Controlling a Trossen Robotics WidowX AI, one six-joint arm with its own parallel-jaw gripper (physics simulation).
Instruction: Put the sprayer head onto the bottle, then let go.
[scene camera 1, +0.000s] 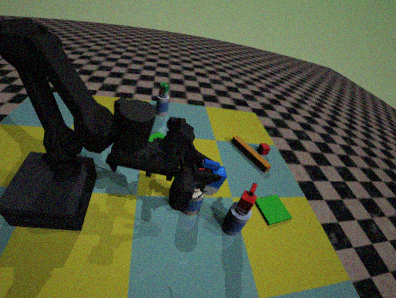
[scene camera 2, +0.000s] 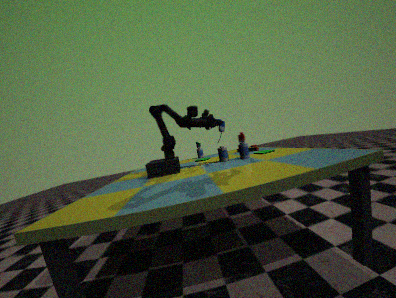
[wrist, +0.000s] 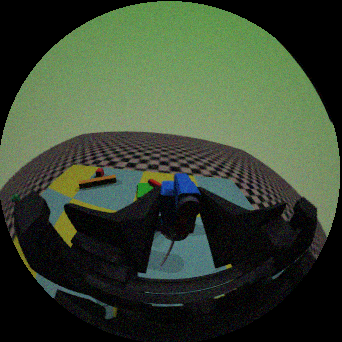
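Seen in the pictures: gripper, fingertip midpoint: (scene camera 1: 219, 172) (scene camera 2: 222, 122) (wrist: 178, 189); arm's base, link origin: (scene camera 1: 67, 172) (scene camera 2: 169, 158).
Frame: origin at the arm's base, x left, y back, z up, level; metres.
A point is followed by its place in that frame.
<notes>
My gripper (scene camera 1: 206, 181) (scene camera 2: 220, 124) {z 0.167, x -0.158, y -0.369 m} (wrist: 178, 189) {z 0.167, x -0.158, y -0.369 m} is shut on the blue sprayer head (scene camera 1: 216, 176) (scene camera 2: 222, 127) {z 0.135, x -0.178, y -0.358 m} (wrist: 184, 186) {z 0.194, x -0.151, y -0.341 m}. The head is held well above the table, roughly upright, with its thin tube (scene camera 2: 220, 137) {z 0.076, x -0.159, y -0.339 m} (wrist: 168, 252) {z 0.070, x -0.156, y -0.333 m} hanging below. The open bottle (scene camera 1: 194, 205) {z -0.032, x -0.107, y -0.363 m} (scene camera 2: 223, 154) {z -0.041, x -0.106, y -0.356 m}, white-topped with a blue band, stands upright on the table. In scene camera 2 it is below the head, with the tube's lower end close above its top and slightly to the left. In scene camera 1 the gripper partly covers the bottle. The bottle's opening does not show in the wrist view.
A bottle with a red sprayer head (scene camera 1: 236, 219) {z -0.002, x -0.182, y -0.461 m} (scene camera 2: 243, 150) {z -0.034, x -0.185, y -0.467 m} stands nearby; a green-headed bottle (scene camera 1: 162, 103) {z -0.018, x 0.465, y -0.313 m} (scene camera 2: 199, 151) {z -0.021, x 0.467, y -0.308 m} stands farther back. An orange bar (scene camera 1: 251, 154) {z -0.064, x 0.148, y -0.679 m} (wrist: 97, 182) {z -0.073, x 0.157, y -0.674 m}, a red cube (scene camera 1: 264, 148) {z -0.052, x 0.176, y -0.755 m} (wrist: 100, 172) {z -0.061, x 0.174, y -0.753 m} and a green tile (scene camera 1: 273, 209) {z -0.080, x -0.121, y -0.657 m} (wrist: 144, 189) {z -0.080, x -0.101, y -0.654 m} lie on the table.
</notes>
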